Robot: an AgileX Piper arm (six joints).
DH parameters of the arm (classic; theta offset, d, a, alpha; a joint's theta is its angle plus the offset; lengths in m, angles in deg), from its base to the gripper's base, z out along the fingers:
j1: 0 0.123 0 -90
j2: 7.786 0 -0.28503 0
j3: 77.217 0 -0.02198 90
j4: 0 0.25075 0 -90
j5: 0 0 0 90
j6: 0 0.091 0 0
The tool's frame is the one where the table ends.
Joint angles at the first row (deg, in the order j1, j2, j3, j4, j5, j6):
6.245, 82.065, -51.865, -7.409, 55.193, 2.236
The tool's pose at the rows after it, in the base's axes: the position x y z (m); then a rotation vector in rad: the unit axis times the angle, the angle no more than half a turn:
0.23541 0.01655 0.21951 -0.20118 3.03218 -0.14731
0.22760 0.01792 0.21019 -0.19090 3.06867 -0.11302
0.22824 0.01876 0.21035 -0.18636 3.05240 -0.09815
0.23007 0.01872 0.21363 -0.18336 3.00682 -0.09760
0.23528 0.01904 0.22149 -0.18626 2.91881 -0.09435
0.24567 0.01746 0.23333 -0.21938 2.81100 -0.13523
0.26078 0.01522 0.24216 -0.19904 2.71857 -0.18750
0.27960 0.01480 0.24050 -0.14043 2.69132 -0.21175
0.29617 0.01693 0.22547 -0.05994 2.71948 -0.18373
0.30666 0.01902 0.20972 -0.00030 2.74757 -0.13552
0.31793 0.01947 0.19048 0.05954 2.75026 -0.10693
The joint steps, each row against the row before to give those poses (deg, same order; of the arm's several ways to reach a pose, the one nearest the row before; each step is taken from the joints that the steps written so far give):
0.000, -0.756, 3.564, 0.496, 1.527, -0.052
0.000, -0.122, 2.335, 1.655, -0.358, -0.275
-0.001, -0.182, 0.152, 0.527, -0.984, -0.114
0.000, -0.738, -0.001, -0.300, -1.865, 0.215
0.002, -1.128, -0.548, -0.447, -3.345, 0.000
0.000, -0.521, -1.753, -2.668, -3.543, -0.020
-0.002, 1.093, -2.351, -4.150, -3.555, 3.196
0.002, 3.582, -2.806, -2.916, -1.934, 4.465
-0.118, 4.797, -1.752, 0.444, -1.552, 3.505
-0.328, 3.687, -0.672, 2.253, -1.850, 1.115
-0.359, 3.994, -0.119, 0.284, -3.798, 2.542

